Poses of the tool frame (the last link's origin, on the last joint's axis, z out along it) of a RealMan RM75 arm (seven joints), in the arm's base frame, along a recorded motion.
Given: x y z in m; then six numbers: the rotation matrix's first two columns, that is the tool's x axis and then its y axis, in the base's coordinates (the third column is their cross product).
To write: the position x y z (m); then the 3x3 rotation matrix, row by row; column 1 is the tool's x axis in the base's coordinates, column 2 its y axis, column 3 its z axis. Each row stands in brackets. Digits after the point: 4 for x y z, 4 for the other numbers.
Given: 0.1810 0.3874 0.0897 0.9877 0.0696 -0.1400 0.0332 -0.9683 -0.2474
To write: [0.1810 0.3874 0.0897], [[0.9877 0.0332 -0.1528], [0.0696 -0.9683 0.2397], [-0.1400 -0.2474 -0.9587]]
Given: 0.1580 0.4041 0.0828 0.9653 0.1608 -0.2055 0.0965 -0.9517 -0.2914
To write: [0.1580 0.4041 0.0828], [[0.9653 0.0965 -0.2424], [0.1608 -0.9517 0.2615], [-0.2055 -0.2914 -0.9342]]
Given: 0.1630 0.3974 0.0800 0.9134 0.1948 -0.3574 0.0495 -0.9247 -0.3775
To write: [0.1630 0.3974 0.0800], [[0.9134 0.0495 -0.4040], [0.1948 -0.9247 0.3271], [-0.3574 -0.3775 -0.8543]]
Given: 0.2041 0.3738 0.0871 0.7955 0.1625 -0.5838 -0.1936 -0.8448 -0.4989
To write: [0.2041 0.3738 0.0871], [[0.7955 -0.1936 -0.5743], [0.1625 -0.8448 0.5099], [-0.5838 -0.4989 -0.6406]]
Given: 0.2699 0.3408 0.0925 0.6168 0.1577 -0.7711 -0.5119 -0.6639 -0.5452
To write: [0.2699 0.3408 0.0925], [[0.6168 -0.5119 -0.5979], [0.1577 -0.6639 0.7310], [-0.7711 -0.5452 -0.3288]]
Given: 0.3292 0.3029 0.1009 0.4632 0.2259 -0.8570 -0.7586 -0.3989 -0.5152
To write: [0.3292 0.3029 0.1009], [[0.4632 -0.7586 -0.4582], [0.2259 -0.3989 0.8888], [-0.8570 -0.5152 -0.0134]]
